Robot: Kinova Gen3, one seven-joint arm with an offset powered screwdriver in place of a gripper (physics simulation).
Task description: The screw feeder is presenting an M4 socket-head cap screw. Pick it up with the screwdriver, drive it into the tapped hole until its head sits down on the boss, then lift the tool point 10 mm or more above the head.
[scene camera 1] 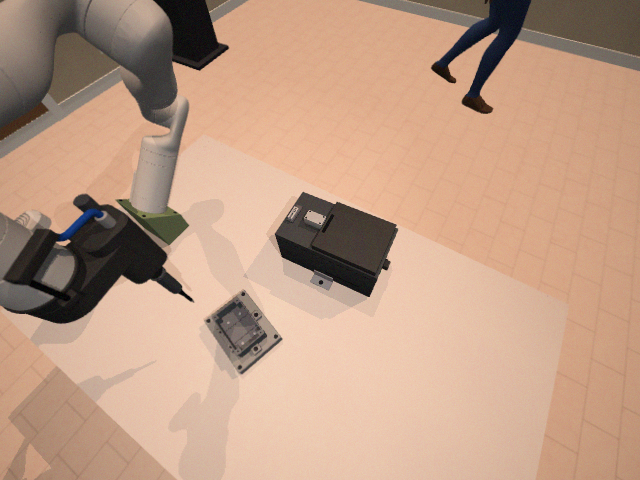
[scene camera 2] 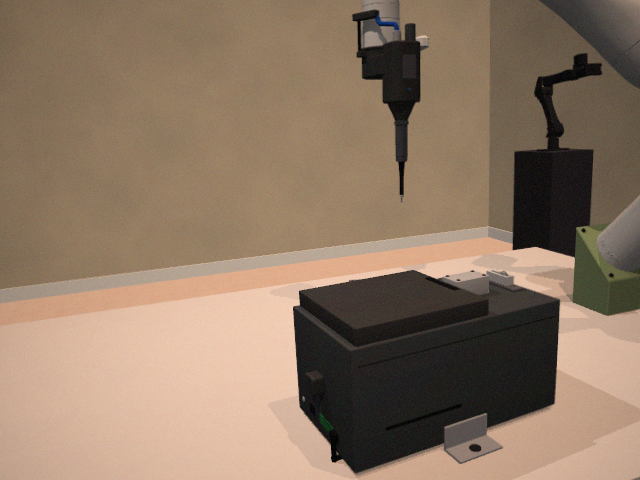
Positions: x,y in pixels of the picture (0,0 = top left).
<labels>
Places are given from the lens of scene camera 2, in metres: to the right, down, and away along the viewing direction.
black screw feeder (scene camera 2: pixel 507 374): 0.22, 0.16, 0.62
</labels>
